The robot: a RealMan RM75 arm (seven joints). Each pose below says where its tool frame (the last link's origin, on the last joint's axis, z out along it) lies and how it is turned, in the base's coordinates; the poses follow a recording.
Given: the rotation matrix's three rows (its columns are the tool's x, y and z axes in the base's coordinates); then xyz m. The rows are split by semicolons.
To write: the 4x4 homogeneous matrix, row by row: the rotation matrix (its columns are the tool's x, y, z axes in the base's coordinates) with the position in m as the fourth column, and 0 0 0 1 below. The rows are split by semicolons. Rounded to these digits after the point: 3 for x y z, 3 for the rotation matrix.
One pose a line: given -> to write
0.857, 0.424, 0.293; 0.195, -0.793, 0.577; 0.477, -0.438, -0.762; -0.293, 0.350, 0.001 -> 0.857, 0.424, 0.293, -0.293; 0.195, -0.793, 0.577, 0.350; 0.477, -0.438, -0.762, 0.001; 0, 0, 0, 1
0.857, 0.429, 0.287; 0.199, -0.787, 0.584; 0.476, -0.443, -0.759; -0.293, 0.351, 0.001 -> 0.857, 0.429, 0.287, -0.293; 0.199, -0.787, 0.584, 0.351; 0.476, -0.443, -0.759, 0.001; 0, 0, 0, 1
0.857, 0.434, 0.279; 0.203, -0.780, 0.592; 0.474, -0.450, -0.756; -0.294, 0.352, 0.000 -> 0.857, 0.434, 0.279, -0.294; 0.203, -0.780, 0.592, 0.352; 0.474, -0.450, -0.756, 0.000; 0, 0, 0, 1
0.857, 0.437, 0.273; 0.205, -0.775, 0.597; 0.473, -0.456, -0.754; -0.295, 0.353, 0.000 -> 0.857, 0.437, 0.273, -0.295; 0.205, -0.775, 0.597, 0.353; 0.473, -0.456, -0.754, 0.000; 0, 0, 0, 1
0.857, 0.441, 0.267; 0.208, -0.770, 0.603; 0.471, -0.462, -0.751; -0.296, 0.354, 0.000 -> 0.857, 0.441, 0.267, -0.296; 0.208, -0.770, 0.603, 0.354; 0.471, -0.462, -0.751, 0.000; 0, 0, 0, 1
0.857, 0.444, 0.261; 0.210, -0.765, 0.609; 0.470, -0.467, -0.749; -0.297, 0.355, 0.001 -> 0.857, 0.444, 0.261, -0.297; 0.210, -0.765, 0.609, 0.355; 0.470, -0.467, -0.749, 0.001; 0, 0, 0, 1
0.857, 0.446, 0.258; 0.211, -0.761, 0.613; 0.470, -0.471, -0.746; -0.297, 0.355, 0.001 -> 0.857, 0.446, 0.258, -0.297; 0.211, -0.761, 0.613, 0.355; 0.470, -0.471, -0.746, 0.001; 0, 0, 0, 1
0.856, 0.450, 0.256; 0.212, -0.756, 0.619; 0.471, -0.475, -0.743; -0.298, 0.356, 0.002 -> 0.856, 0.450, 0.256, -0.298; 0.212, -0.756, 0.619, 0.356; 0.471, -0.475, -0.743, 0.002; 0, 0, 0, 1
